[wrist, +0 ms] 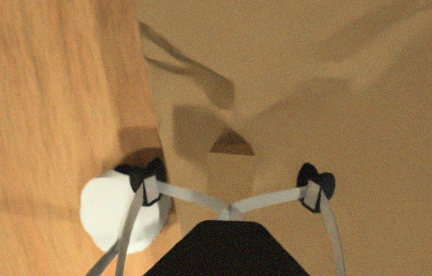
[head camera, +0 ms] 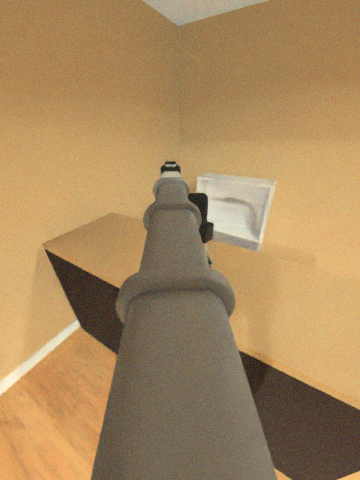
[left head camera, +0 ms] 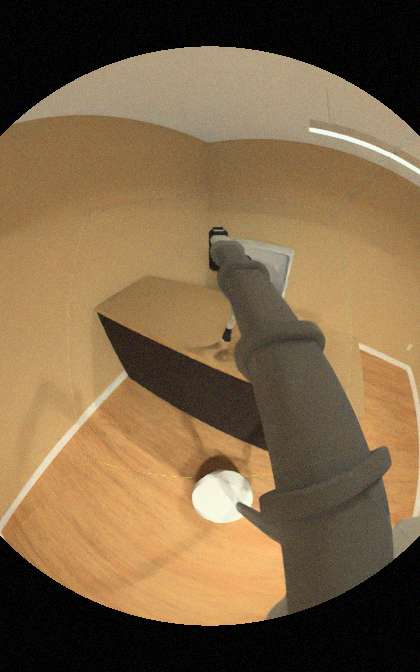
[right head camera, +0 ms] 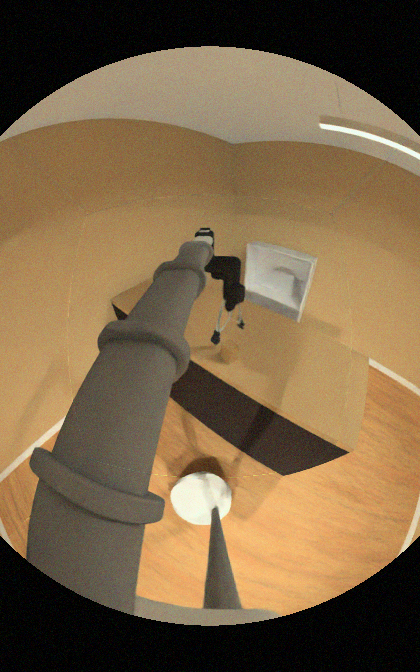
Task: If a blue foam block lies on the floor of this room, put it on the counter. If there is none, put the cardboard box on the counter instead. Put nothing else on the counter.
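Observation:
A small tan cardboard box (right head camera: 229, 352) (wrist: 230, 172) stands on the tan counter (head camera: 100, 240) (left head camera: 165, 305) (right head camera: 310, 370) (wrist: 280, 40), near its front edge. Its colour nearly matches the counter top. One brown side shows in the wrist view. My gripper (right head camera: 228, 331) (wrist: 231, 176) is open, its two dark fingertips wide apart above the box, with nothing between them. In the left head view one fingertip shows and the arm hides the rest. In the head camera the arm hides the box. No blue foam block shows in these views.
A white open-fronted wall unit (head camera: 235, 241) (right head camera: 272, 306) hangs behind the counter, to the right of the wrist. A white round object (left head camera: 215, 500) (right head camera: 192, 497) (wrist: 120, 215) stands on the wood floor in front of the counter. Walls meet in a corner behind the counter.

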